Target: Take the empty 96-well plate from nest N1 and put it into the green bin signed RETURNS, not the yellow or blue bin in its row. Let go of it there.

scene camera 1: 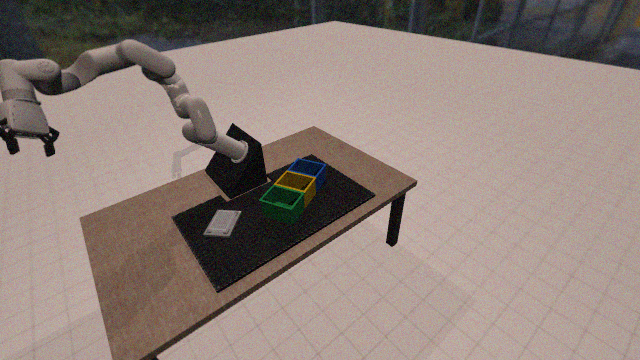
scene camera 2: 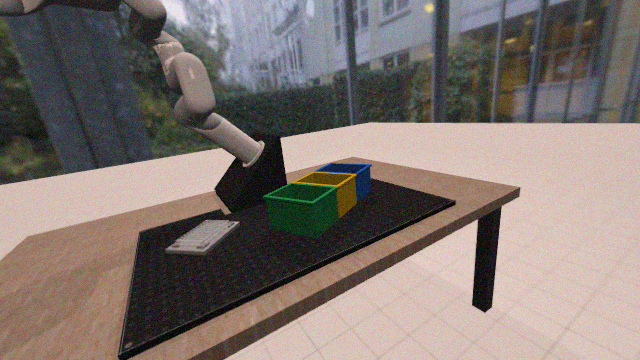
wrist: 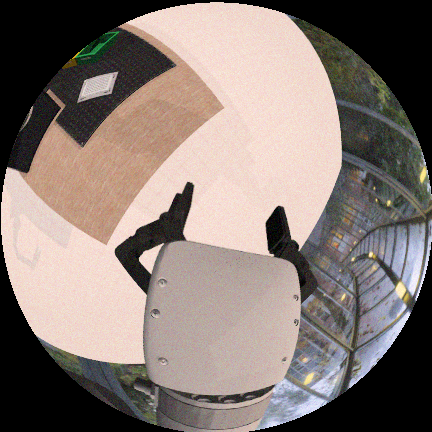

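Seen in the pictures: gripper, fingertip midpoint: (scene camera 1: 33, 154) (wrist: 233, 203); arm's base, link origin: (scene camera 1: 240, 152) (scene camera 2: 254, 155).
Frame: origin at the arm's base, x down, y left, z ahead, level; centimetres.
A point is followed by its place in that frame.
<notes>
The pale 96-well plate (scene camera 1: 223, 222) @(x 13.5, y -23.3, z 30.6 cm) (scene camera 2: 202, 236) @(x 13.7, y -23.9, z 32.3 cm) (wrist: 98, 87) @(x 13.9, y -25.7, z 28.7 cm) lies flat at nest N1 on the black mat; plate and nest are hard to tell apart at this size. The green bin (scene camera 1: 281, 212) @(x 10.0, y -0.6, z 44.1 cm) (scene camera 2: 300, 215) @(x 10.2, y -0.1, z 44.8 cm) (wrist: 97, 46) stands upright on the mat beside it, at the near end of the bin row. Its RETURNS sign cannot be read. My gripper (scene camera 1: 31, 151) @(x -36.6, y -68.7, z 25.0 cm) (wrist: 233, 203) @(x -36.6, y -68.7, z 25.0 cm) is open and empty, high up and out beyond the table's left side in scene camera 1, far from plate and bin. It does not show in scene camera 2.
The yellow bin (scene camera 1: 310, 196) @(x 13.2, y 18.0, z 39.1 cm) (scene camera 2: 347, 200) @(x 12.5, y 17.6, z 39.3 cm) (wrist: 70, 62) stands against the green one, with the blue bin (scene camera 1: 320, 177) @(x 9.9, y 28.4, z 32.7 cm) (scene camera 2: 364, 185) @(x 12.1, y 29.2, z 32.3 cm) behind it. The black arm base (scene camera 1: 240, 175) @(x 6.6, y -5.5, z 10.6 cm) (scene camera 2: 260, 175) @(x 6.0, y -1.4, z 11.0 cm) stands at the table's back edge. The black mat (scene camera 1: 225, 270) @(x 16.0, y -31.7, z 54.2 cm) (scene camera 2: 165, 300) @(x 16.0, y -31.9, z 51.6 cm) (wrist: 150, 62) @(x 16.0, y -29.3, z 52.4 cm) lies on the wooden table (scene camera 1: 135, 265) @(x 17.4, y -60.8, z 28.9 cm).
</notes>
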